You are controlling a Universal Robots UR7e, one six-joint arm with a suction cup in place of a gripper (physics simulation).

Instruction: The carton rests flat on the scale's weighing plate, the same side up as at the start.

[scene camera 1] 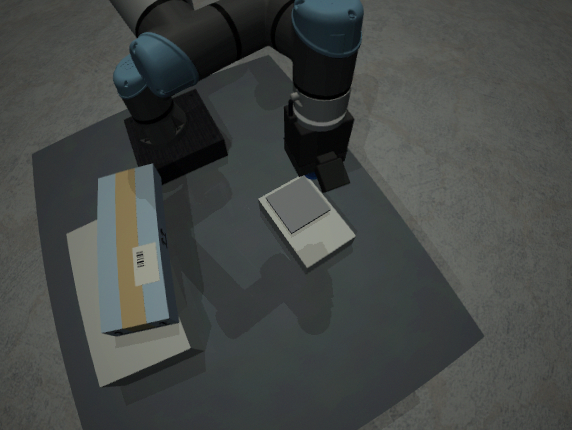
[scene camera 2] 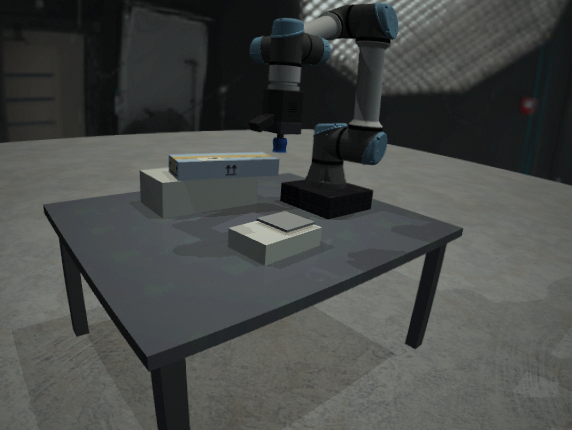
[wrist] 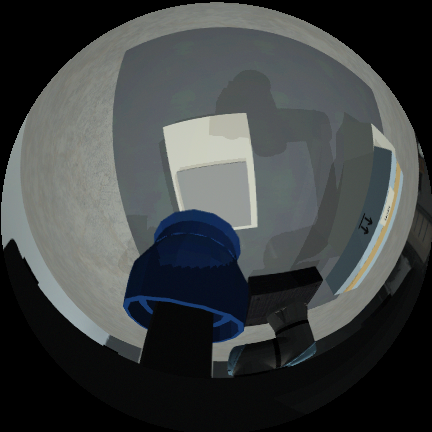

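Pixels of known places: end effector, tool point: (scene camera 2: 279, 151) (wrist: 195, 251); arm's base, origin of the base link: (scene camera 1: 162, 129) (scene camera 2: 325, 184) (wrist: 285, 308).
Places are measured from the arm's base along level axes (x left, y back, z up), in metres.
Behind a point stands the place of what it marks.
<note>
The light-blue carton (scene camera 1: 111, 240) {x -0.149, y -0.352, z 0.100 m} (scene camera 2: 235, 167) {x -0.046, y -0.358, z 0.076 m} (wrist: 361, 220) {x -0.048, y -0.372, z 0.053 m} with a tan stripe lies, label side up, on a cream block (scene camera 1: 82, 280) {x -0.258, y -0.385, z 0.041 m} (scene camera 2: 210, 197) {x -0.074, y -0.431, z -0.025 m} (wrist: 384, 136) {x -0.151, y -0.603, z 0.043 m}. Its far end sticks out past the block. The arrows on its side point up. The cream scale (scene camera 1: 332, 235) {x 0.302, y -0.470, z -0.019 m} (scene camera 2: 295, 246) {x 0.334, y -0.389, z -0.049 m} (wrist: 187, 142) {x 0.308, y -0.460, z -0.019 m} stands apart from it, with nothing on its grey weighing plate (scene camera 1: 297, 204) {x 0.256, y -0.371, z -0.004 m} (scene camera 2: 286, 221) {x 0.269, y -0.375, z -0.004 m} (wrist: 215, 192) {x 0.259, y -0.379, z -0.004 m}. My gripper, a blue suction cup (scene camera 1: 311, 176) (scene camera 2: 280, 146) (wrist: 192, 240), hangs in the air high over the scale's area, apart from the carton and holding nothing.
The robot's black base block (scene camera 1: 195, 135) {x 0.084, y -0.068, z 0.001 m} (scene camera 2: 325, 200) {x 0.134, y -0.116, z -0.011 m} (wrist: 285, 290) {x 0.052, y -0.120, z -0.001 m} stands on the dark grey table (scene camera 1: 400, 310) {x 0.385, y -0.689, z -0.072 m} (scene camera 2: 150, 280) {x 0.309, y -0.756, z -0.072 m} (wrist: 165, 65) {x 0.388, y -0.679, z -0.072 m}, at the back between the cream block and the scale in scene camera 2. The arm's shadow falls across the table.
</note>
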